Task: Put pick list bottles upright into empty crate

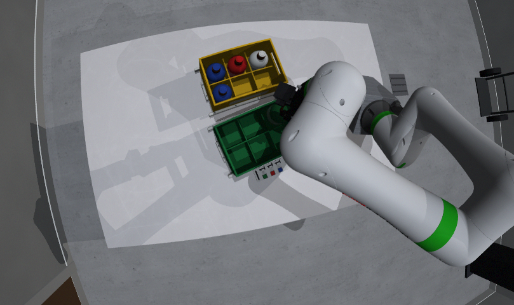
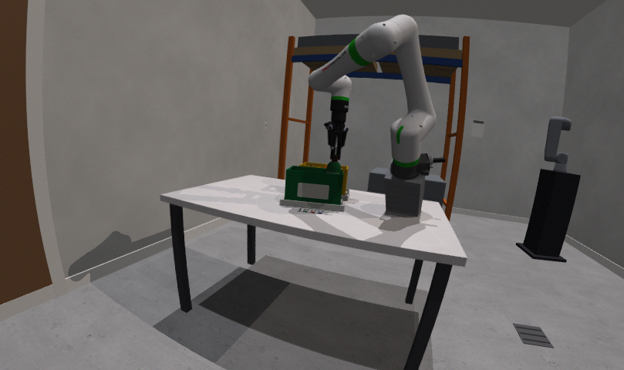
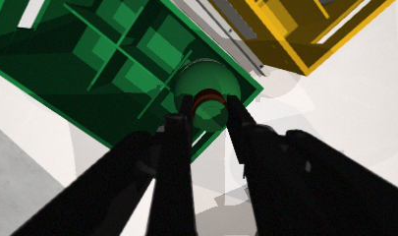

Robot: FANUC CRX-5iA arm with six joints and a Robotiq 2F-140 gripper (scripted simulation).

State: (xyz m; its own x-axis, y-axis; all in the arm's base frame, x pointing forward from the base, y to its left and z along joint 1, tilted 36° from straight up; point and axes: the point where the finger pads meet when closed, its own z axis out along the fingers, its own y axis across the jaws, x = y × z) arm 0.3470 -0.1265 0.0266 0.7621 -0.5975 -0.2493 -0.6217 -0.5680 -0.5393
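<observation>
My hand is 8 cm above the green-label bottle. Also, from my hand: yellow crate 18 cm to the right, 18 cm below, 9 cm ahead; then white bottle 23 cm to the right, 18 cm below, 1 cm ahead; then green crate 18 cm below, 8 cm ahead, 6 cm to the left.
</observation>
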